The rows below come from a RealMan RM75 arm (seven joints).
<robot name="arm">
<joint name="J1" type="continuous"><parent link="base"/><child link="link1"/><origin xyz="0.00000 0.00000 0.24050" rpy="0.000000 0.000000 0.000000"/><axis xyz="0 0 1"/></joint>
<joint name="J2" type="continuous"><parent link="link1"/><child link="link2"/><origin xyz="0.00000 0.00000 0.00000" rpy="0.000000 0.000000 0.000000"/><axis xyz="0 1 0"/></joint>
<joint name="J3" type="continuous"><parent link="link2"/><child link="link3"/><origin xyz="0.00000 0.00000 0.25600" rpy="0.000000 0.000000 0.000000"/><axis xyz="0 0 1"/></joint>
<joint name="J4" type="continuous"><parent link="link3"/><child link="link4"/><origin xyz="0.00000 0.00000 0.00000" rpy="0.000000 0.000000 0.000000"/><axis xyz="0 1 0"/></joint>
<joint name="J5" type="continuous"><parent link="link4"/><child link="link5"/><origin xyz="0.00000 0.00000 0.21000" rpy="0.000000 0.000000 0.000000"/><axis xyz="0 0 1"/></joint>
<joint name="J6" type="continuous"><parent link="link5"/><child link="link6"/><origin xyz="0.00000 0.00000 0.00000" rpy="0.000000 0.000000 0.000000"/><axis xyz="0 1 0"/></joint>
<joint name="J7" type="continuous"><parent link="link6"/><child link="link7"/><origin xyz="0.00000 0.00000 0.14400" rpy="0.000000 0.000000 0.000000"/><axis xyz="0 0 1"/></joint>
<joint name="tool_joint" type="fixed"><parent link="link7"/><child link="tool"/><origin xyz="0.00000 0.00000 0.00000" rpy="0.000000 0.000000 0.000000"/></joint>
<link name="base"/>
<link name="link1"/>
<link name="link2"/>
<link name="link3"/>
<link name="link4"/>
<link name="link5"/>
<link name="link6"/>
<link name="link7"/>
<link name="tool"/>
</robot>
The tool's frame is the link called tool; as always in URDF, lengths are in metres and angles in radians. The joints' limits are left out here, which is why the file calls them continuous.
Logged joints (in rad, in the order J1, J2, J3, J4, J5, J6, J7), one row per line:
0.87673 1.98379 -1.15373 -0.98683 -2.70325 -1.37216 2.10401
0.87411 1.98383 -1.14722 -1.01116 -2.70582 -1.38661 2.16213
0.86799 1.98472 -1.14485 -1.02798 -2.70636 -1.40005 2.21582
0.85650 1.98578 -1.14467 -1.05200 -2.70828 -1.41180 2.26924
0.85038 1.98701 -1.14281 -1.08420 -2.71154 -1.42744 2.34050
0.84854 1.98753 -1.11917 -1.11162 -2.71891 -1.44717 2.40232
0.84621 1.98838 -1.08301 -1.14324 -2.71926 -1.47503 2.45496
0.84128 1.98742 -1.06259 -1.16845 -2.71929 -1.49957 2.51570
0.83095 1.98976 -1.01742 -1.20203 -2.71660 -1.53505 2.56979
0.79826 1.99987 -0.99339 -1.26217 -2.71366 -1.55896 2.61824
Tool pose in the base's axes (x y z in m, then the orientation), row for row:
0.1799 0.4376 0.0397 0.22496 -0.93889 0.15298 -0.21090
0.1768 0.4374 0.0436 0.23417 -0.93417 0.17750 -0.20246
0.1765 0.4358 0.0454 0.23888 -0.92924 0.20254 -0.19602
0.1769 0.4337 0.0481 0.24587 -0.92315 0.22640 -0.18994
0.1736 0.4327 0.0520 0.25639 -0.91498 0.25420 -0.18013
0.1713 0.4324 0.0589 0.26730 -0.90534 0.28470 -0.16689
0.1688 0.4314 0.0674 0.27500 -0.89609 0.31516 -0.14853
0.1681 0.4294 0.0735 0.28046 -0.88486 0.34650 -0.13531
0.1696 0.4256 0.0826 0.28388 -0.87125 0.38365 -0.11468
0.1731 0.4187 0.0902 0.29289 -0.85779 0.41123 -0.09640
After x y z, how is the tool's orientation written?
As a quaternion, w x y z.
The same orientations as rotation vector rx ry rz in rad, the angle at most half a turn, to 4 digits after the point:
-2.5899 0.4220 -0.5818
-2.5645 0.4873 -0.5558
-2.5447 0.5546 -0.5368
-2.5188 0.6177 -0.5183
-2.4830 0.6898 -0.4888
-2.4432 0.7683 -0.4504
-2.4087 0.8472 -0.3993
-2.3720 0.9288 -0.3627
-2.3315 1.0266 -0.3069
-2.2851 1.0955 -0.2568

